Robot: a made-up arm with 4 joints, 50 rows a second.
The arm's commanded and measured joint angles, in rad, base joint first. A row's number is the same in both.
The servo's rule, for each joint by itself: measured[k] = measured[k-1] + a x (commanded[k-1-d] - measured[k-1]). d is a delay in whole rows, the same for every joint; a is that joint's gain. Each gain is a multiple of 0.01, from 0.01 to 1. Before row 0 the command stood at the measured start. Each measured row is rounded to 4 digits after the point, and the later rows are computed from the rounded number. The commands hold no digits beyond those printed.
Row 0, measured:
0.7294 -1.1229 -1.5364 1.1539
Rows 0 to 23, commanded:
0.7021 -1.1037 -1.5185 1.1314
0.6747 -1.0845 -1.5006 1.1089
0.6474 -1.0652 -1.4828 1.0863
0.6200 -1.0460 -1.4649 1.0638
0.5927 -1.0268 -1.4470 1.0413
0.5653 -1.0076 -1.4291 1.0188
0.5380 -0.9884 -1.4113 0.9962
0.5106 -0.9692 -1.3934 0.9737
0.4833 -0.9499 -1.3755 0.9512
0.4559 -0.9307 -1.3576 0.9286
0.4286 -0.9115 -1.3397 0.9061
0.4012 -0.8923 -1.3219 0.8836
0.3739 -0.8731 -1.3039 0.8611
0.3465 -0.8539 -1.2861 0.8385
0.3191 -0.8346 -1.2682 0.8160
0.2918 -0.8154 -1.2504 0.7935
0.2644 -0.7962 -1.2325 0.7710
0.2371 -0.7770 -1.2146 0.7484
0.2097 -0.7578 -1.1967 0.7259
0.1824 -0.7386 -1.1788 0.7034
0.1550 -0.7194 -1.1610 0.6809
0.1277 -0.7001 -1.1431 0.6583
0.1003 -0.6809 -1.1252 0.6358
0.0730 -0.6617 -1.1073 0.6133
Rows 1 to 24, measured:
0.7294 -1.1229 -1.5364 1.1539
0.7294 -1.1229 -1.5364 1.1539
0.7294 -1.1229 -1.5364 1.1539
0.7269 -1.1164 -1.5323 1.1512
0.7222 -1.1056 -1.5250 1.1461
0.7155 -1.0919 -1.5153 1.1389
0.7069 -1.0763 -1.5037 1.1299
0.6966 -1.0595 -1.4907 1.1193
0.6848 -1.0419 -1.4765 1.1072
0.6716 -1.0237 -1.4615 1.0939
0.6571 -1.0052 -1.4458 1.0795
0.6415 -0.9864 -1.4296 1.0641
0.6248 -0.9675 -1.4130 1.0478
0.6071 -0.9485 -1.3961 1.0308
0.5886 -0.9294 -1.3790 1.0131
0.5693 -0.9103 -1.3617 0.9949
0.5492 -0.8911 -1.3443 0.9761
0.5285 -0.8719 -1.3268 0.9569
0.5072 -0.8527 -1.3092 0.9373
0.4853 -0.8335 -1.2916 0.9173
0.4630 -0.8143 -1.2739 0.8970
0.4402 -0.7951 -1.2561 0.8765
0.4170 -0.7759 -1.2383 0.8557
0.3934 -0.7567 -1.2205 0.8347
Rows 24 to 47, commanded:
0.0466 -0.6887 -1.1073 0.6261
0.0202 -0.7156 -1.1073 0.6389
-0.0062 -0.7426 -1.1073 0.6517
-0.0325 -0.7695 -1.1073 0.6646
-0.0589 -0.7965 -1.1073 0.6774
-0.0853 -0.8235 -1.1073 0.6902
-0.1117 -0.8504 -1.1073 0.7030
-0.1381 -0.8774 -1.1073 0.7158
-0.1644 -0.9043 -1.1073 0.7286
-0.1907 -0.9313 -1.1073 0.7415
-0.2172 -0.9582 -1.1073 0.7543
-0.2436 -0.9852 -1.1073 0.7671
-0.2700 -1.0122 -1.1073 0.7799
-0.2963 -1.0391 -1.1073 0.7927
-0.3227 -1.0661 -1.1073 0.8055
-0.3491 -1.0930 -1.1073 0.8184
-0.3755 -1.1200 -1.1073 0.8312
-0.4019 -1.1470 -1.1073 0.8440
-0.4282 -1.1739 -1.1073 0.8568
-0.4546 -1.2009 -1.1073 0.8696
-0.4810 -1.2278 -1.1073 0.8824
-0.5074 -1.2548 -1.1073 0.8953
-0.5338 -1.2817 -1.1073 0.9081
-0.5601 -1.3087 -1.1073 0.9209
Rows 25 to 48, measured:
0.3695 -0.7375 -1.2027 0.8135
0.3453 -0.7183 -1.1849 0.7922
0.3208 -0.6991 -1.1671 0.7707
0.2961 -0.6956 -1.1533 0.7533
0.2713 -0.7024 -1.1427 0.7396
0.2463 -0.7161 -1.1346 0.7291
0.2212 -0.7343 -1.1283 0.7214
0.1960 -0.7554 -1.1235 0.7161
0.1707 -0.7786 -1.1198 0.7130
0.1453 -0.8030 -1.1169 0.7118
0.1198 -0.8283 -1.1147 0.7123
0.0942 -0.8541 -1.1130 0.7143
0.0686 -0.8803 -1.1117 0.7176
0.0429 -0.9068 -1.1107 0.7220
0.0171 -0.9335 -1.1099 0.7274
-0.0087 -0.9603 -1.1093 0.7337
-0.0346 -0.9871 -1.1088 0.7408
-0.0605 -1.0140 -1.1085 0.7486
-0.0865 -1.0409 -1.1082 0.7570
-0.1125 -1.0678 -1.1080 0.7659
-0.1385 -1.0947 -1.1078 0.7753
-0.1646 -1.1216 -1.1077 0.7851
-0.1907 -1.1486 -1.1076 0.7952
-0.2168 -1.1755 -1.1075 0.8057

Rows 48 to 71, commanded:
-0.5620 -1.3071 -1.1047 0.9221
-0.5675 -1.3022 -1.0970 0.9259
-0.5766 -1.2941 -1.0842 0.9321
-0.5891 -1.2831 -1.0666 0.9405
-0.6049 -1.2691 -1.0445 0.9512
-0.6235 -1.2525 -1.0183 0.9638
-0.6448 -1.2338 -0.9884 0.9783
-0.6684 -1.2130 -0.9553 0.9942
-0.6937 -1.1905 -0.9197 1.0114
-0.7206 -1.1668 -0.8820 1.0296
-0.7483 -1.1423 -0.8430 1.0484
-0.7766 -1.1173 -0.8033 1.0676
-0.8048 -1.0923 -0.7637 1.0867
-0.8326 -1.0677 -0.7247 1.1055
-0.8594 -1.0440 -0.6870 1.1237
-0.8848 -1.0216 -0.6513 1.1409
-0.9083 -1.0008 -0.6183 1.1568
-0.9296 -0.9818 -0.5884 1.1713
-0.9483 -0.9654 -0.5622 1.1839
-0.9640 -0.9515 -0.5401 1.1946
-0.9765 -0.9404 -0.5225 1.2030
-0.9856 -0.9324 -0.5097 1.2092
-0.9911 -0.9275 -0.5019 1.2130
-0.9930 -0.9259 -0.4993 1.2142
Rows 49 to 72, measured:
-0.2430 -1.2025 -1.1075 0.8165
-0.2692 -1.2294 -1.1075 0.8275
-0.2954 -1.2564 -1.1075 0.8387
-0.3194 -1.2736 -1.1069 0.8487
-0.3417 -1.2833 -1.1046 0.8580
-0.3628 -1.2870 -1.0999 0.8669
-0.3832 -1.2857 -1.0922 0.8757
-0.4032 -1.2801 -1.0812 0.8848
-0.4230 -1.2707 -1.0667 0.8943
-0.4430 -1.2582 -1.0487 0.9044
-0.4633 -1.2428 -1.0272 0.9152
-0.4840 -1.2250 -1.0025 0.9267
-0.5053 -1.2052 -0.9748 0.9390
-0.5272 -1.1838 -0.9445 0.9521
-0.5496 -1.1612 -0.9120 0.9660
-0.5726 -1.1378 -0.8779 0.9805
-0.5960 -1.1140 -0.8427 0.9955
-0.6197 -1.0902 -0.8069 1.0109
-0.6436 -1.0669 -0.7711 1.0265
-0.6674 -1.0444 -0.7360 1.0421
-0.6910 -1.0231 -0.7021 1.0576
-0.7142 -1.0035 -0.6699 1.0728
-0.7367 -0.9858 -0.6400 1.0874
-0.7583 -0.9704 -0.6130 1.1013

